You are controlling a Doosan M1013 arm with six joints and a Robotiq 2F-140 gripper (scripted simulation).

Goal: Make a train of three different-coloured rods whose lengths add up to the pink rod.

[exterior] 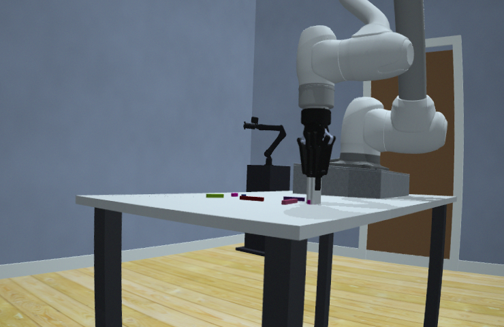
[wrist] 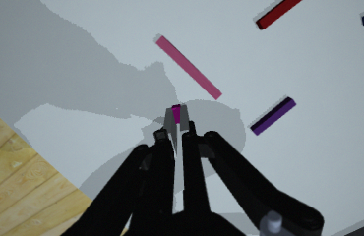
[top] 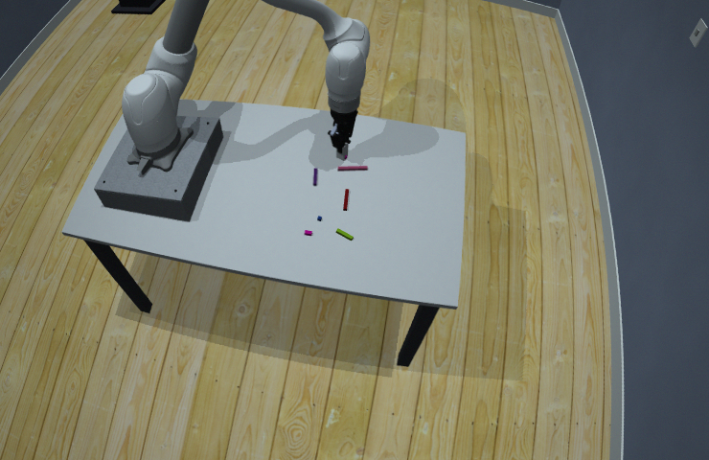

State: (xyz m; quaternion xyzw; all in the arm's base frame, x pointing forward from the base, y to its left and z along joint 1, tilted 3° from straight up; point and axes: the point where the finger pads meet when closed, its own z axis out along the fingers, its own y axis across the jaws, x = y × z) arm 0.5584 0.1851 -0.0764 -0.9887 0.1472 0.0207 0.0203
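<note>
Right now my hand is 24 cm to the left of the blue rod and 3 cm above it. Also, from my hand: red rod (16 cm to the right, 6 cm ahead, 3 cm below); then pink rod (4 cm to the right, 4 cm ahead, 3 cm below); then purple rod (10 cm to the right, 5 cm behind, 3 cm below).
</note>
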